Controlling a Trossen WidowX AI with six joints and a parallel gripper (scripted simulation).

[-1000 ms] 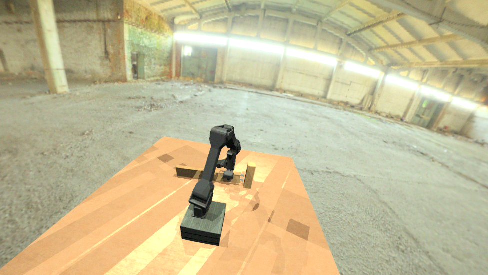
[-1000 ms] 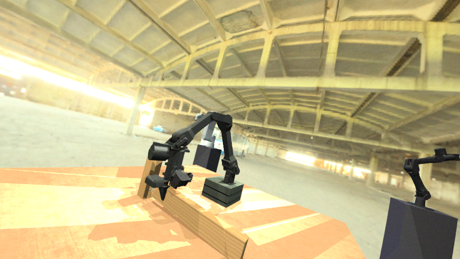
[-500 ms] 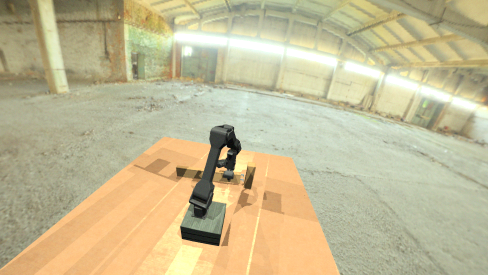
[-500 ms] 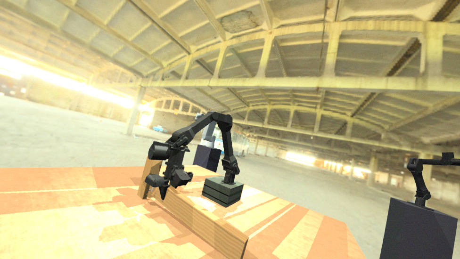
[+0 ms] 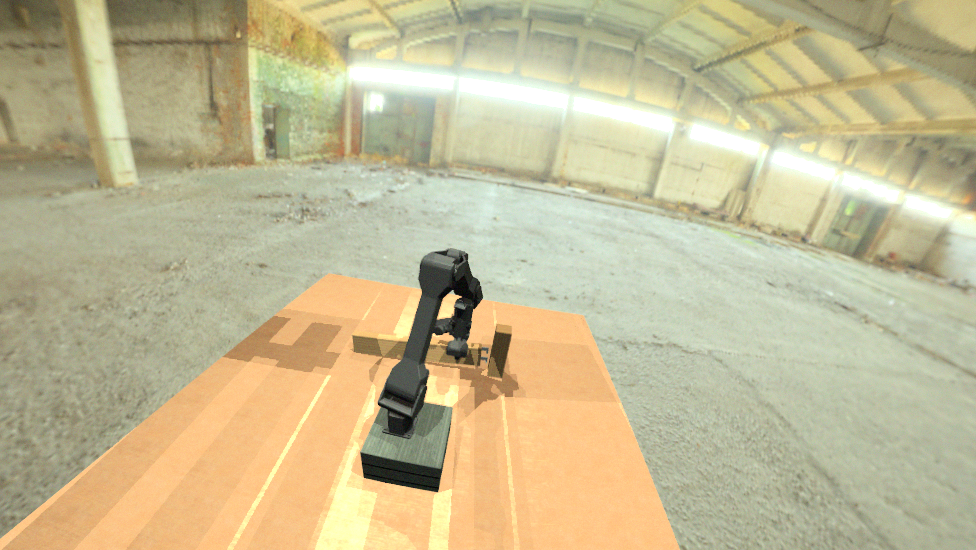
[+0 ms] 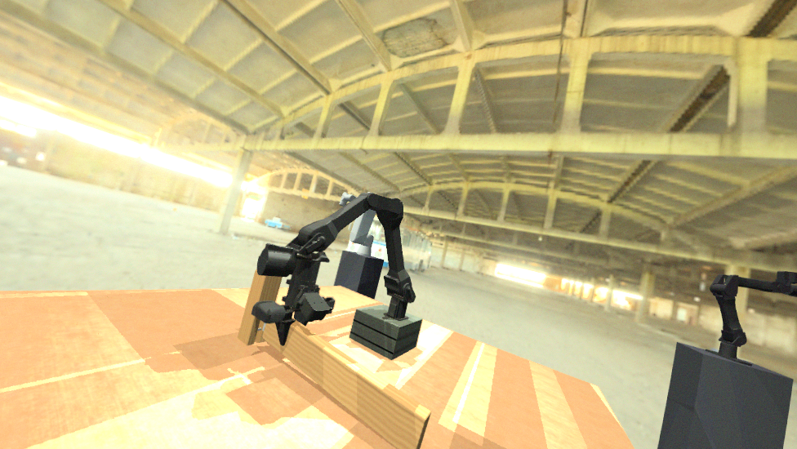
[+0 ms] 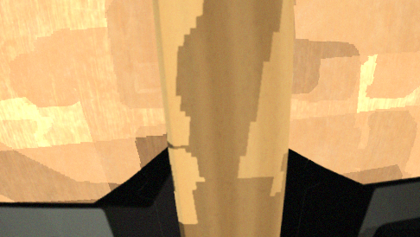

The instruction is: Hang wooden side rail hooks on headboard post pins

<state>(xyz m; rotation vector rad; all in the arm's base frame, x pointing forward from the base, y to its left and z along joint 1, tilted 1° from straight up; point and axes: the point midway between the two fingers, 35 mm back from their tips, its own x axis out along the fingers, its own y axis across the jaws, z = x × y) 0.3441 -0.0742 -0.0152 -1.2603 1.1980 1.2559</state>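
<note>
The upright headboard post is 10 mm ahead of my gripper tip, 130 mm to the right of it and 40 mm above it.
</note>
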